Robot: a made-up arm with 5 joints.
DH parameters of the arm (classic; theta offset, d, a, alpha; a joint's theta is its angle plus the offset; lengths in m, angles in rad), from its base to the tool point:
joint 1: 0 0.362 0 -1.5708
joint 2: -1.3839 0 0.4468 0
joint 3: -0.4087 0 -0.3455 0
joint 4: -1.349 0 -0.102 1.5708
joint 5: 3.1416 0.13 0 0
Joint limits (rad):
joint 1: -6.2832..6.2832
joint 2: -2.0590..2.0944
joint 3: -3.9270..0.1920
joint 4: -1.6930..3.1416
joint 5: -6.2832..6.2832
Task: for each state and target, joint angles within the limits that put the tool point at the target. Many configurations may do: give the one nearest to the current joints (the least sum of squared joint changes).
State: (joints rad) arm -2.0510 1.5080 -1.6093 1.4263 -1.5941
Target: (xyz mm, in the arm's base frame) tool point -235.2 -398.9 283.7
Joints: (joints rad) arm -2.1035 0.6486 -1.1844 1.8951 -1.5941
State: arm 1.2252 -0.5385 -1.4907 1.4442 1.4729
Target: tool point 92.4 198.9 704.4
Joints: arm 1.1359 -0.6599 -0.9364 1.7009 1.4729
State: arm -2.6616 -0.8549 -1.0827 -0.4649 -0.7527
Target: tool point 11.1 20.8 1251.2
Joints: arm -2.0609 -0.5342 -1.9071 -0.2211 -0.7527
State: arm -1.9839 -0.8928 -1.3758 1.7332 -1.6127
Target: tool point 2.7 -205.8 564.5
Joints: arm -1.5577 -0.5247 -0.6665 1.7797 -1.6127
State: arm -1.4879 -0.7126 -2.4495 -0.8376 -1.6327
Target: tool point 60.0 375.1 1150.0
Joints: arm -1.7294 -0.6158 -2.4003 -0.8005 -1.6327
